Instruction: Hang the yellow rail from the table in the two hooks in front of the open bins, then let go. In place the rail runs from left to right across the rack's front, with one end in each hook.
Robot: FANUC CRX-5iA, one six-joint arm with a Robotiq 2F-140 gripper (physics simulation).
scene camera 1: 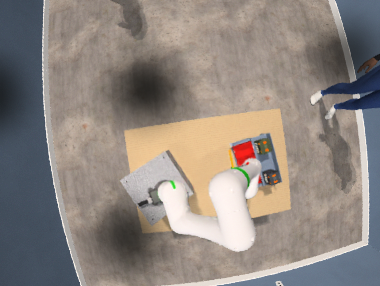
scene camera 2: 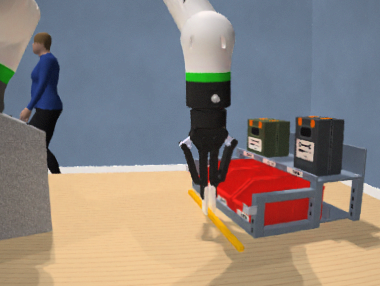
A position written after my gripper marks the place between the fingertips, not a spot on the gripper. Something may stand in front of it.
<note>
In view: my gripper (scene camera 2: 208,211) and a dark grey case (scene camera 2: 318,149).
</note>
